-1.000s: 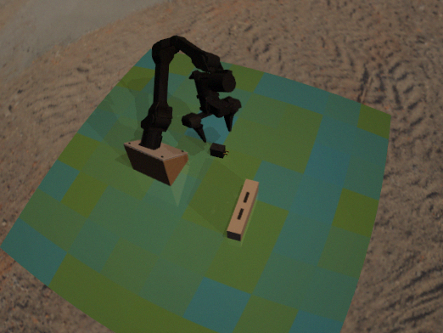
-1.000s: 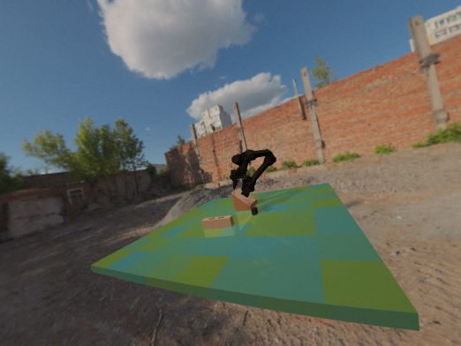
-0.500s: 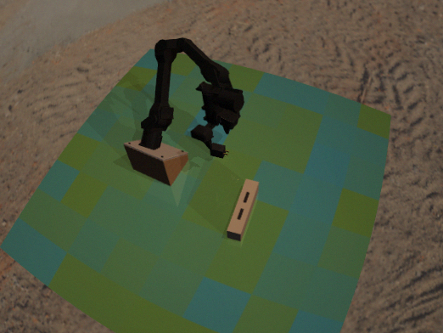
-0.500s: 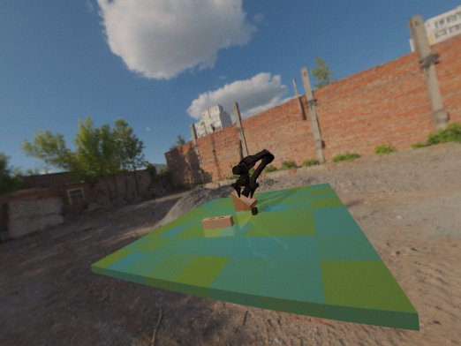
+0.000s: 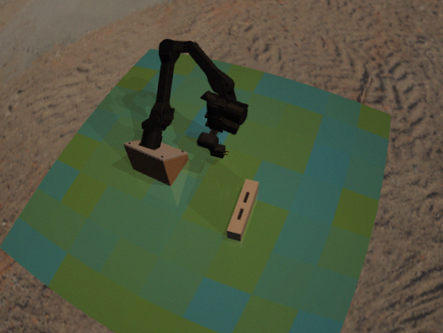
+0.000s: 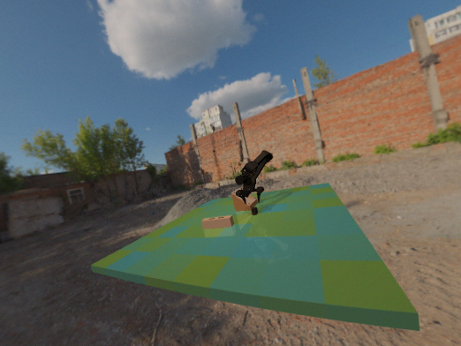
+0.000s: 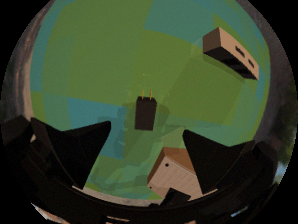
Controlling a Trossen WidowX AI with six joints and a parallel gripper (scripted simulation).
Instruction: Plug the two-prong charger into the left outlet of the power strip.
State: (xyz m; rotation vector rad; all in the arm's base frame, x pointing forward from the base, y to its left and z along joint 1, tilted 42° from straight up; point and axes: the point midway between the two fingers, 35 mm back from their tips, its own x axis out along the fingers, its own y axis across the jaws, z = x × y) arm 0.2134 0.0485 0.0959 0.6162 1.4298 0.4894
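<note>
The two-prong charger lies 6 cm below my gripper tip and 2 cm ahead of it.
</note>
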